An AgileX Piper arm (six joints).
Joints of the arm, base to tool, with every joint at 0 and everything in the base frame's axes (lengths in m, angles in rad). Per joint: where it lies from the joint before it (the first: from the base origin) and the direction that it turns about. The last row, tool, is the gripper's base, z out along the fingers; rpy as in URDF.
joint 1: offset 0 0 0.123 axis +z
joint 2: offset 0 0 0 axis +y
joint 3: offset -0.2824 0 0.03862 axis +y
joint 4: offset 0.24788 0 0.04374 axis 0.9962 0 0.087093
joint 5: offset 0 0 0 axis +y
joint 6: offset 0.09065 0 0.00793 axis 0.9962 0 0.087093
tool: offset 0 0 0 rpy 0 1.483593 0
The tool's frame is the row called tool.
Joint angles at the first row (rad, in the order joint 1, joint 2, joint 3, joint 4, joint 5, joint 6):
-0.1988 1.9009 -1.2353 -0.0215 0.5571 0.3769
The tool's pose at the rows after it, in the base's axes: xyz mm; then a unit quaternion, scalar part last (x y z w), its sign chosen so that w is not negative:
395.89, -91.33, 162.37, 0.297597, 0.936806, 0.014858, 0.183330
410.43, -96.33, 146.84, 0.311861, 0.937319, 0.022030, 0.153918
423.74, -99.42, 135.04, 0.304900, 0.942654, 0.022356, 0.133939
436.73, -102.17, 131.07, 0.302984, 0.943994, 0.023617, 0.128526
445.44, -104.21, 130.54, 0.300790, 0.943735, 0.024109, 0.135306
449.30, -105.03, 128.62, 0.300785, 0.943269, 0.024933, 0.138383
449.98, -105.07, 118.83, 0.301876, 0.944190, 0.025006, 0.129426
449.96, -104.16, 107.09, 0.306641, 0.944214, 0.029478, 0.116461
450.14, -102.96, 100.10, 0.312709, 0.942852, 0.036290, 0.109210
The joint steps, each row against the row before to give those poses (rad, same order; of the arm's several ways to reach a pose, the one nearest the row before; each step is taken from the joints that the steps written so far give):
-0.0279 0.0917 -0.0964 0.0215 0.0700 0.0115
-0.0075 0.0861 -0.0865 0.0267 0.0588 0.0018
-0.0012 0.0723 -0.0822 0.0085 0.0504 -0.0228
0.0000 0.0526 -0.0809 0.0042 0.0392 -0.0062
0.0000 0.0275 -0.0481 0.0004 0.0068 -0.0039
0.0000 0.0149 -0.0191 0.0017 -0.0020 -0.0007
0.0000 0.0226 -0.0024 0.0019 -0.0022 0.0000
0.0000 0.0255 0.0000 0.0139 0.0000 0.0000
0.0000 0.0154 0.0000 0.0191 -0.0017 0.0000

